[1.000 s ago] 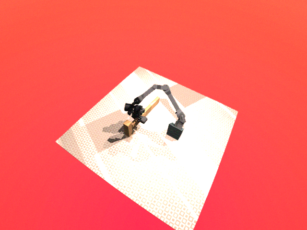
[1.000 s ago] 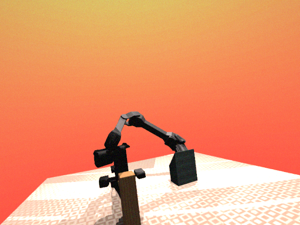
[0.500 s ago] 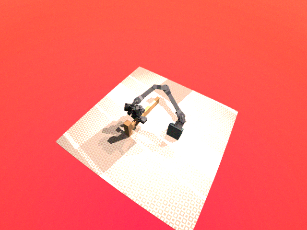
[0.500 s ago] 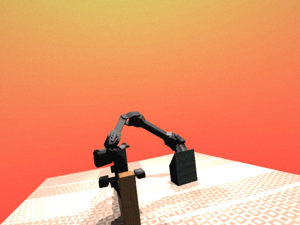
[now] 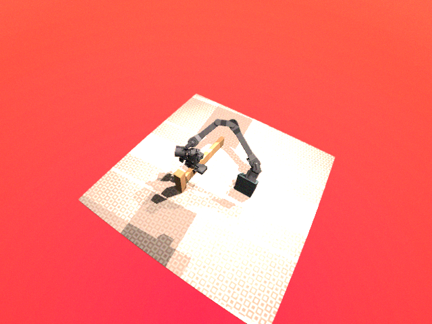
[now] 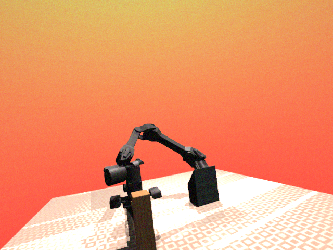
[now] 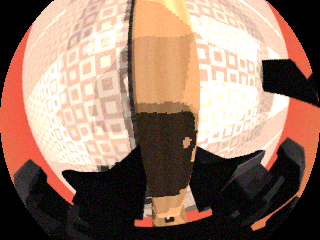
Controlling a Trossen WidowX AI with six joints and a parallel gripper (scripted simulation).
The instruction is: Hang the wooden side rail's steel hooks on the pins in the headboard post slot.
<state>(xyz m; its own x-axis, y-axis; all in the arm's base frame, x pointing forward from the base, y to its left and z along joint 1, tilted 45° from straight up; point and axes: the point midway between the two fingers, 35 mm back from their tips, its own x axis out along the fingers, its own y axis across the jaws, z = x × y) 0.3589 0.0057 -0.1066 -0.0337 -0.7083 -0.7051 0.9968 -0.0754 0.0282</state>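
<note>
My gripper tip is now 13 cm to the right of the wooden headboard post, 4 cm below it and 1 cm short of it.
</note>
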